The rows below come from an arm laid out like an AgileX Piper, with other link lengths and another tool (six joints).
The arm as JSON. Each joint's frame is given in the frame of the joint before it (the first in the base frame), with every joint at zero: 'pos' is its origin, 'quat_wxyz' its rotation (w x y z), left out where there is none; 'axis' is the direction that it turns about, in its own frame. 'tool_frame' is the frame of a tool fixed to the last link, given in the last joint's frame.
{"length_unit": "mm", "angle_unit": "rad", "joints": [
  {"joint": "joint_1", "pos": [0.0, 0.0, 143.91], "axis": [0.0, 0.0, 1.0]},
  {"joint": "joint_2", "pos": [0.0, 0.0, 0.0], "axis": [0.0, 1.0, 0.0]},
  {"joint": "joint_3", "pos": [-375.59, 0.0, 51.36], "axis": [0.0, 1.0, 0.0]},
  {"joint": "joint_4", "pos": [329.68, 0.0, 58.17], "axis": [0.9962, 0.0, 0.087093]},
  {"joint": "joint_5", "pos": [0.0, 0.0, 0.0], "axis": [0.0, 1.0, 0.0]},
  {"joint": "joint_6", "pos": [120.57, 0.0, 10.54], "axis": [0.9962, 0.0, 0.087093]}
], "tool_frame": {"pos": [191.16, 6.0, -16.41], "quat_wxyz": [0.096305, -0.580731, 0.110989, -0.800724]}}
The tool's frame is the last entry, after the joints.
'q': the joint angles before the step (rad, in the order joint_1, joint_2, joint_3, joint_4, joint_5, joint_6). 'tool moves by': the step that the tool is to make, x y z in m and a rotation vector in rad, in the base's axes. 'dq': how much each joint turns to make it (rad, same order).
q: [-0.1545, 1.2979, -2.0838, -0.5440, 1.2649, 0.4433]
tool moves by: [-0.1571, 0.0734, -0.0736, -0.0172, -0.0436, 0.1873]
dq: [0.0007, -0.5678, 0.5685, 0.1715, -0.0982, -0.1003]
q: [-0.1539, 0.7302, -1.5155, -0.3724, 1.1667, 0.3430]
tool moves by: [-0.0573, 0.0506, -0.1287, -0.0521, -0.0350, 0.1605]
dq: [0.0002, -0.4345, 0.5039, 0.1416, -0.1489, -0.1148]
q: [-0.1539, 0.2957, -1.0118, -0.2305, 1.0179, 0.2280]
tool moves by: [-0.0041, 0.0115, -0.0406, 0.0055, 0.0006, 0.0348]
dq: [0.0000, -0.0980, 0.1236, 0.0382, -0.0280, -0.0180]
